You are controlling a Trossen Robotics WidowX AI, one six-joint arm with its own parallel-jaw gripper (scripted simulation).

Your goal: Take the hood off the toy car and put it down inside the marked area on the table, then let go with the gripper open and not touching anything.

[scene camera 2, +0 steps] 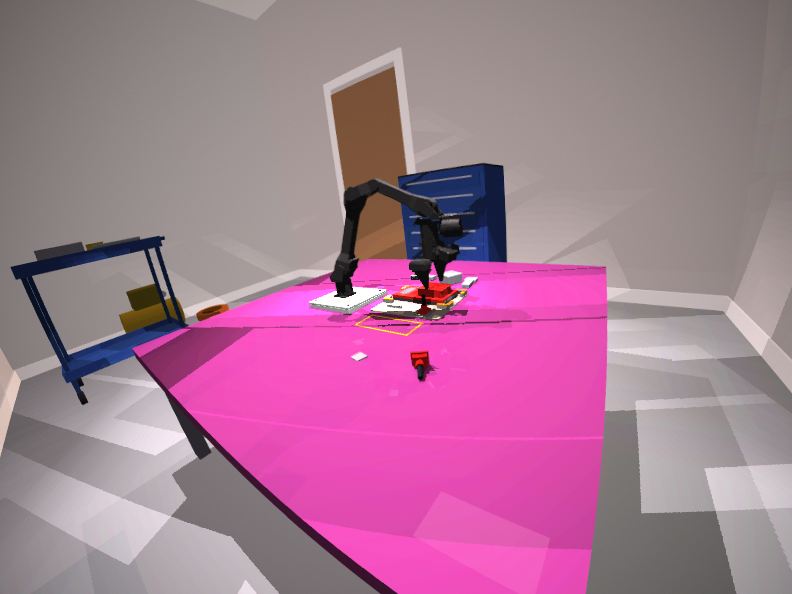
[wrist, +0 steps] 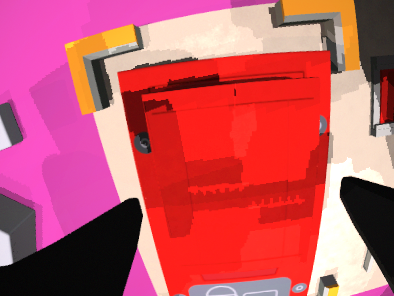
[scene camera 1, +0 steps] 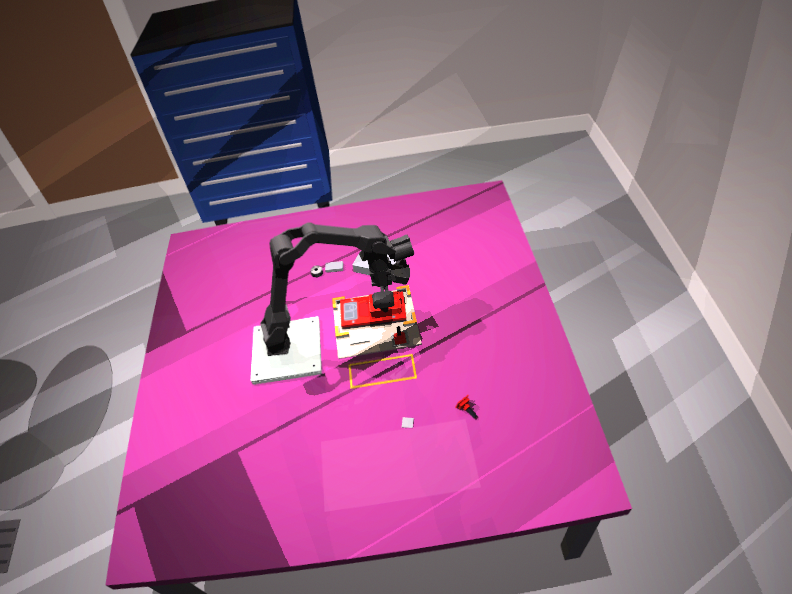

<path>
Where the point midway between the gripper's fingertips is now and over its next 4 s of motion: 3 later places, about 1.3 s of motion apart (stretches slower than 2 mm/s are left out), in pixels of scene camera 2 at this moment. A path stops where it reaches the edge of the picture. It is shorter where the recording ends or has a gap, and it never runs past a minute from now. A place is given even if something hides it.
My gripper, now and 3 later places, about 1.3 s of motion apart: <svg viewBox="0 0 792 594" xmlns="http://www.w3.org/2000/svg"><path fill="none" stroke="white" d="M434 285L434 290L433 285L418 279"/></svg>
</path>
